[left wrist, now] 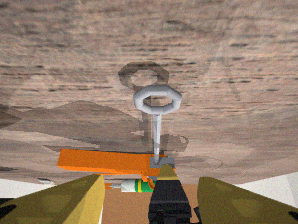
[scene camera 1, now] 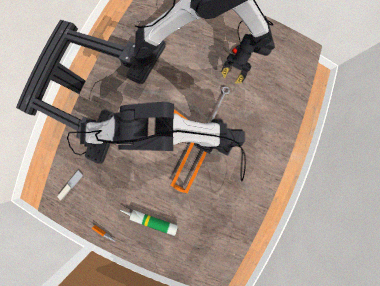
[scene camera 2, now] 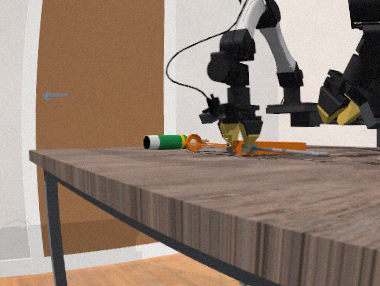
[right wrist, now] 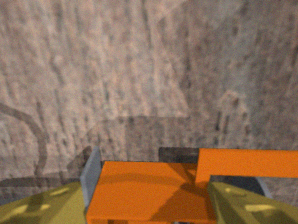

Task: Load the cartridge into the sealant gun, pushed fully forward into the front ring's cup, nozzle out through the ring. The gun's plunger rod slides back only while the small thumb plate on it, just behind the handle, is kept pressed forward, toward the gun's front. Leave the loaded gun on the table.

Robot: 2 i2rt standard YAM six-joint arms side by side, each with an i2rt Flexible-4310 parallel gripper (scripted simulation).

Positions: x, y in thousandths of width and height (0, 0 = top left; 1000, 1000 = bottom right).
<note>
I see my left gripper (scene camera 2: 875, 432), my right gripper (scene camera 2: 633, 512) and an orange sealant gun (right wrist: 411, 828).
My left gripper also shows in the left wrist view (left wrist: 505, 824). My right gripper shows as well in the right wrist view (right wrist: 495, 850).
</note>
